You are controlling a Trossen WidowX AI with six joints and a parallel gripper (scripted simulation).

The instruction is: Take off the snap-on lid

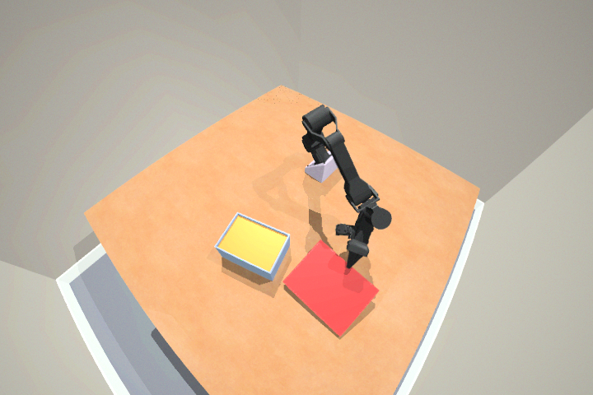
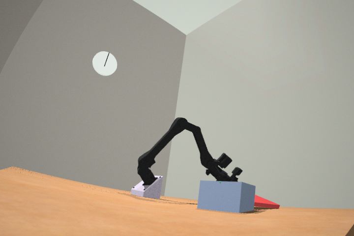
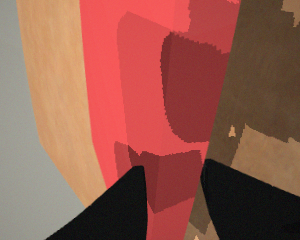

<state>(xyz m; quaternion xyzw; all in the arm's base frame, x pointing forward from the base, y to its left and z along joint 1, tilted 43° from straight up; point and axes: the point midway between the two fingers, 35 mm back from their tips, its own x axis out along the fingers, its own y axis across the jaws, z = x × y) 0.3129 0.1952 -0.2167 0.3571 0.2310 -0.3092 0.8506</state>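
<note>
My gripper tip is now 80 mm short of the red lid, 20 mm to the left of it and 20 mm above it. Round my gripper tip: blue-grey storage box (110 mm ahead, 290 mm to the right, 20 mm below).
</note>
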